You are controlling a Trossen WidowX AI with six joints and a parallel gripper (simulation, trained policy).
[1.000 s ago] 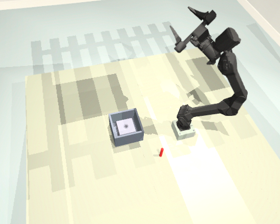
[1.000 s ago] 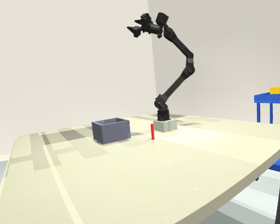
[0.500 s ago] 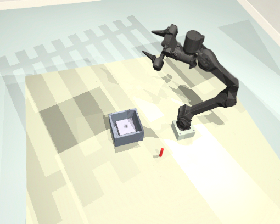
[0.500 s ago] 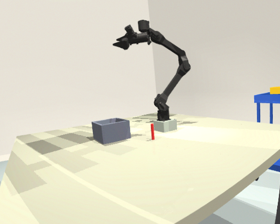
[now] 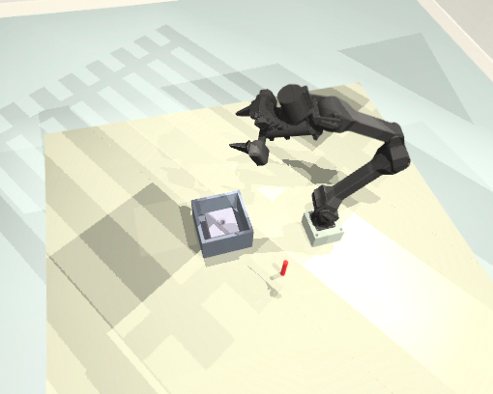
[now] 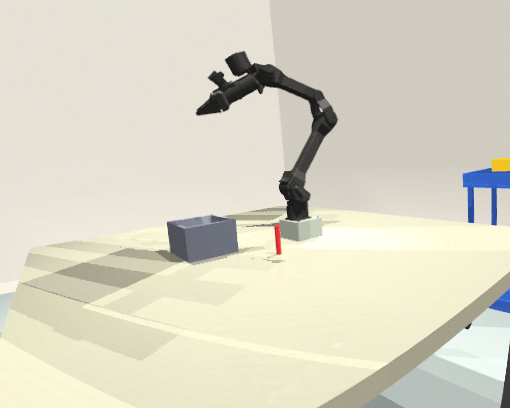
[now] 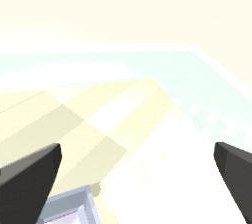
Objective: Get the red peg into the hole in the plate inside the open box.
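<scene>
Right now the red peg is 390 mm below my gripper tip, 230 mm to the left of it and 110 mm behind it. Also, from my gripper tip: grey-blue box 400 mm below, 40 mm to the left, 40 mm ahead.
</scene>
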